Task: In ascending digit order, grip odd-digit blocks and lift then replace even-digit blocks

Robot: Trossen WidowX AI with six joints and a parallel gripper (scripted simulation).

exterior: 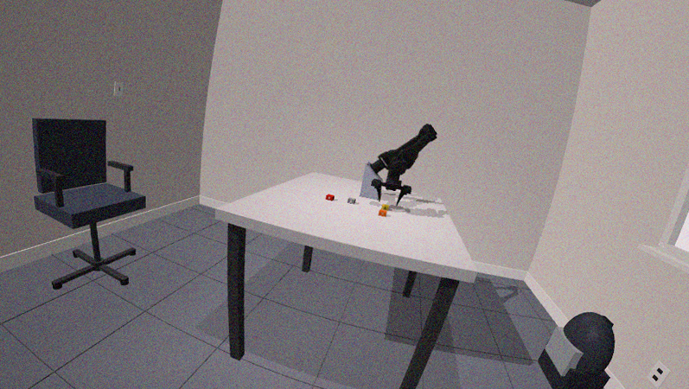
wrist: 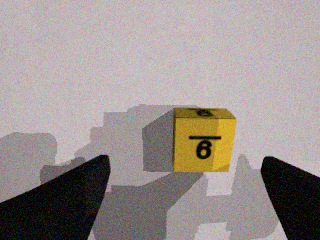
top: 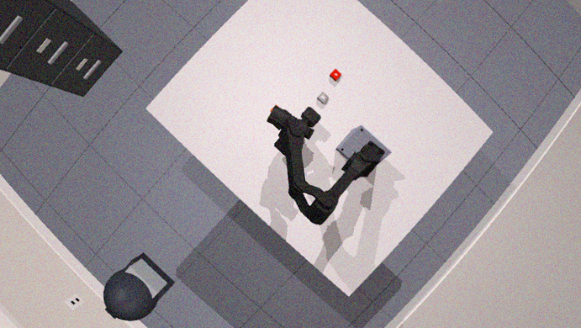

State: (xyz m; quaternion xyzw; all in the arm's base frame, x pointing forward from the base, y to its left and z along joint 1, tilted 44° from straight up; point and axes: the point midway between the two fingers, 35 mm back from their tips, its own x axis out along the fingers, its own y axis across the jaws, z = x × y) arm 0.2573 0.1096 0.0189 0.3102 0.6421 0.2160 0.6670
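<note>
My gripper tip is now 20 mm above the yellow block and 10 mm to the left of it. Round my gripper tip: grey block (170 mm to the right, 20 mm below); then red block (270 mm to the right, 20 mm below, 10 mm ahead); then orange block (110 mm ahead, 30 mm to the right, 20 mm below).
</note>
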